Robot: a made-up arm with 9 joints. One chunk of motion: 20 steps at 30 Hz.
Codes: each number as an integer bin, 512 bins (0 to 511) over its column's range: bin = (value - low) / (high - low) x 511, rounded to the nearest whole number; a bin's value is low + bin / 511 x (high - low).
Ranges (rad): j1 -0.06..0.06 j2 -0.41..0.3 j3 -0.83..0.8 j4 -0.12..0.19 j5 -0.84..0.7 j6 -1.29..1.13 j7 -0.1..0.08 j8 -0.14..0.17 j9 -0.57..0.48
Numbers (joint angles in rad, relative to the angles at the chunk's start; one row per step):
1: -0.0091 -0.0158 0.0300 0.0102 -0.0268 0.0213 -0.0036 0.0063 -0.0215
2: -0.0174 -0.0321 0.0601 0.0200 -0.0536 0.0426 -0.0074 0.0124 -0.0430
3: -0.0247 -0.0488 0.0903 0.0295 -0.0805 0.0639 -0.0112 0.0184 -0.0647
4: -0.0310 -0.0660 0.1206 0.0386 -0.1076 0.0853 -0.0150 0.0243 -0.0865
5: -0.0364 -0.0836 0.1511 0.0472 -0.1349 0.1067 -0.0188 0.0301 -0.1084
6: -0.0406 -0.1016 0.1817 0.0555 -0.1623 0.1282 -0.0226 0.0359 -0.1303
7: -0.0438 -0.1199 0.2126 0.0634 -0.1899 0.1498 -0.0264 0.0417 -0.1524
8: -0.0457 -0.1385 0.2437 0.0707 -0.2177 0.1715 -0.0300 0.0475 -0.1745
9: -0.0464 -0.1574 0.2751 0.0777 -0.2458 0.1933 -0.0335 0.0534 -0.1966
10: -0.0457 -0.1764 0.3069 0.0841 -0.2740 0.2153 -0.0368 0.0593 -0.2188
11: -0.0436 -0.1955 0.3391 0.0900 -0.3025 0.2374 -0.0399 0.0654 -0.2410
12: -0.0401 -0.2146 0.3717 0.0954 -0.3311 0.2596 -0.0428 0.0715 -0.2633
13: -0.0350 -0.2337 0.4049 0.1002 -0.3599 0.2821 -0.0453 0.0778 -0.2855
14: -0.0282 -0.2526 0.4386 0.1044 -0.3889 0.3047 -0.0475 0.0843 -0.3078
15: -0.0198 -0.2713 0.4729 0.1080 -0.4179 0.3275 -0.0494 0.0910 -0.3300
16: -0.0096 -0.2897 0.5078 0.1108 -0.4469 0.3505 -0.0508 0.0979 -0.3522
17: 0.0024 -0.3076 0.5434 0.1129 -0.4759 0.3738 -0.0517 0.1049 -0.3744
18: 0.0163 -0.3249 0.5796 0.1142 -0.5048 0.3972 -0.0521 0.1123 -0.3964
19: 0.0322 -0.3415 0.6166 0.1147 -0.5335 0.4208 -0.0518 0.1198 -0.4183
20: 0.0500 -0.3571 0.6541 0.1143 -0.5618 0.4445 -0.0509 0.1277 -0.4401
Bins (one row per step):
1: 217 284 270 215 270 277 274 241 267
2: 181 272 279 231 261 281 263 251 256
3: 150 260 289 246 252 286 252 261 246
4: 123 248 298 261 243 290 241 271 235
5: 100 235 308 276 234 295 231 280 225
6: 83 222 317 289 225 299 220 290 214
7: 69 209 327 302 216 304 209 300 203
8: 61 195 337 314 206 309 199 309 192
9: 58 182 346 326 197 313 189 319 182
10: 61 168 356 336 188 318 179 329 171
11: 70 154 367 346 178 323 171 339 160
12: 85 141 377 355 169 327 162 349 149
13: 106 127 387 363 159 332 155 359 138
14: 135 113 398 370 150 337 149 370 128
15: 171 100 408 376 140 342 144 381 117
16: 215 87 419 380 130 346 140 392 106
17: 266 74 431 384 121 351 137 404 95
18: 325 61 442 386 111 356 136 416 84
19: 393 49 454 387 102 361 137 428 74
20: 468 38 465 386 92 366 139 441 63

